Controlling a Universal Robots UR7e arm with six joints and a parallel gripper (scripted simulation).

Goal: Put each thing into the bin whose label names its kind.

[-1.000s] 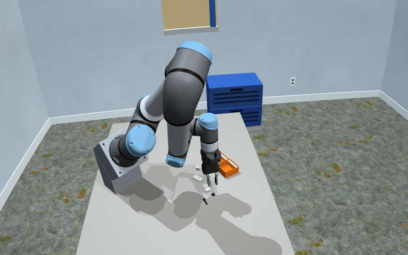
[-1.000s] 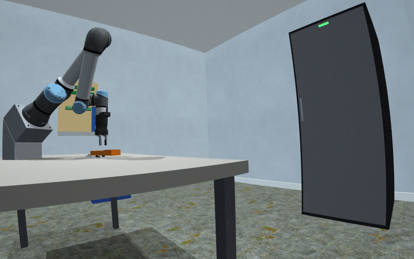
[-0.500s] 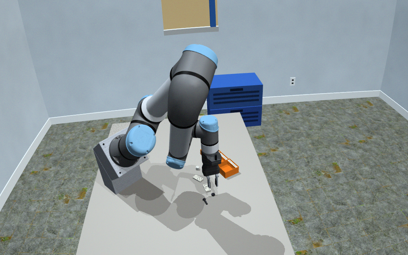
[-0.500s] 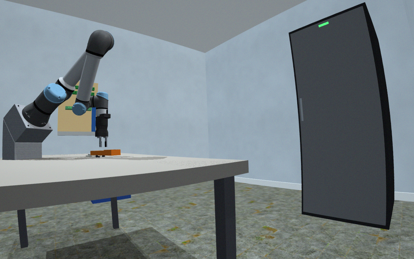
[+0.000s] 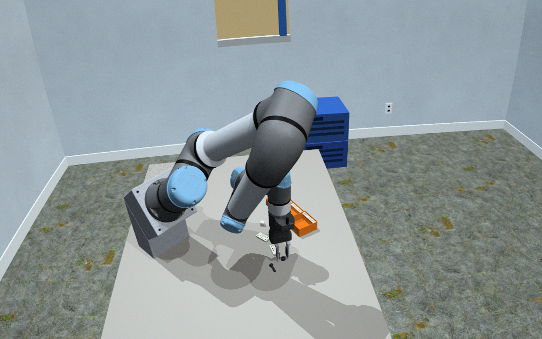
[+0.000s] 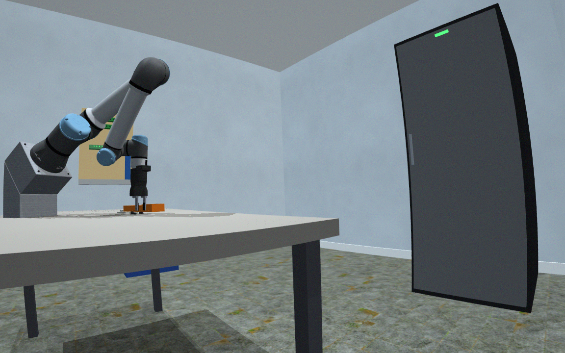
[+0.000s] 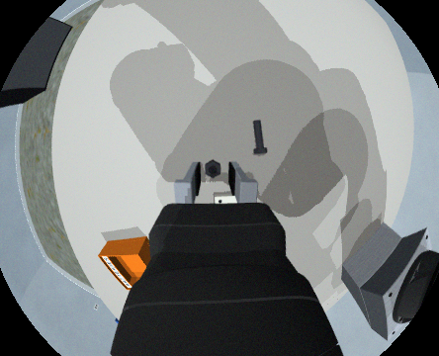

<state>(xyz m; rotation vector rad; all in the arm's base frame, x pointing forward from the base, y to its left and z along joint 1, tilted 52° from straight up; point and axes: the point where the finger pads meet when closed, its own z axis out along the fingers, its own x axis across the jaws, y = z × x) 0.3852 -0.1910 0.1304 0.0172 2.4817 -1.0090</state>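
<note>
The black nut lies 3 cm below my hand. From my hand the other things lie so: white die 2 cm ahead, 21 cm to the left, 2 cm below; black bolt 5 cm behind, 2 cm to the right, 3 cm below; grey piece 14 cm ahead, 20 cm to the left, 2 cm below.
</note>
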